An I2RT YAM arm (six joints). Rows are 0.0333 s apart.
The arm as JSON. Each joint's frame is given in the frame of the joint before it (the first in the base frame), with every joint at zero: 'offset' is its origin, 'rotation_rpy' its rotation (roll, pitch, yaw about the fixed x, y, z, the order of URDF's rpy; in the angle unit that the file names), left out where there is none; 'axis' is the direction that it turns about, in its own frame. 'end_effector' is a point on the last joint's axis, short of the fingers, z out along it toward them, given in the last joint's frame.
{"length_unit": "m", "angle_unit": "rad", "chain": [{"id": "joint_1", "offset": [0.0, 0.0, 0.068], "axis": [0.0, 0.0, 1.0]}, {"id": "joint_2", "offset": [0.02, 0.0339, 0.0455], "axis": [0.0, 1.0, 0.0]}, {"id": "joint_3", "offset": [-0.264, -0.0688, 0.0], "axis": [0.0, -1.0, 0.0]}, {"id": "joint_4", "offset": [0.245, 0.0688, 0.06], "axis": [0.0, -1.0, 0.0]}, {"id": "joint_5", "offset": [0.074, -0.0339, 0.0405], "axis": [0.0, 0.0, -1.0]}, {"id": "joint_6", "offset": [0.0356, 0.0, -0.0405], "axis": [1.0, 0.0, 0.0]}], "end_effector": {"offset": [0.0, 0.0, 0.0], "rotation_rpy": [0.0, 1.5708, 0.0]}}
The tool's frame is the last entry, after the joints.
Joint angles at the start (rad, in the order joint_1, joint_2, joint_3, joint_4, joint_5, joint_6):
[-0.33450 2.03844 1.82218 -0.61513 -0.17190 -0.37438]
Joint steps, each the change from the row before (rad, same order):
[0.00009 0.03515 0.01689 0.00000 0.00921 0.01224]
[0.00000 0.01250 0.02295 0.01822 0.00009 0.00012]
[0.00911 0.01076 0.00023 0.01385 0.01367 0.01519]
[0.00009 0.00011 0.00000 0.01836 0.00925 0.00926]
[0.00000 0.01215 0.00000 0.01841 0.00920 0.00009]
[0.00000 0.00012 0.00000 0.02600 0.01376 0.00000]
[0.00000 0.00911 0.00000 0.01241 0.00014 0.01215]
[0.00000 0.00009 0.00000 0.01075 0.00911 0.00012]
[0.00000 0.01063 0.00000 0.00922 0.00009 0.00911]
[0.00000 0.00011 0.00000 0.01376 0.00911 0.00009]
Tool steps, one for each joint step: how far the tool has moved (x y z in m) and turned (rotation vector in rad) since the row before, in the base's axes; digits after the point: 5 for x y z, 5 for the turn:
[0.00636 -0.00251 -0.01030 0.00779 0.01878 -0.01505]
[0.00489 -0.00170 0.00313 -0.00939 -0.02707 -0.00015]
[0.00387 0.00277 -0.00388 -0.00007 -0.00099 -0.01119]
[0.00133 -0.00075 0.00130 -0.00575 -0.01592 -0.01293]
[0.00301 -0.00136 -0.00425 -0.00817 -0.00384 -0.00650]
[0.00180 -0.00112 0.00192 -0.01744 -0.02143 -0.00978]
[0.00216 -0.00073 -0.00328 0.00755 -0.00454 -0.00846]
[0.00070 -0.00058 0.00079 -0.00926 -0.00811 -0.00669]
[0.00211 -0.00071 -0.00427 0.00696 0.00017 -0.00627]
[0.00091 -0.00065 0.00103 -0.01017 -0.01097 -0.00674]

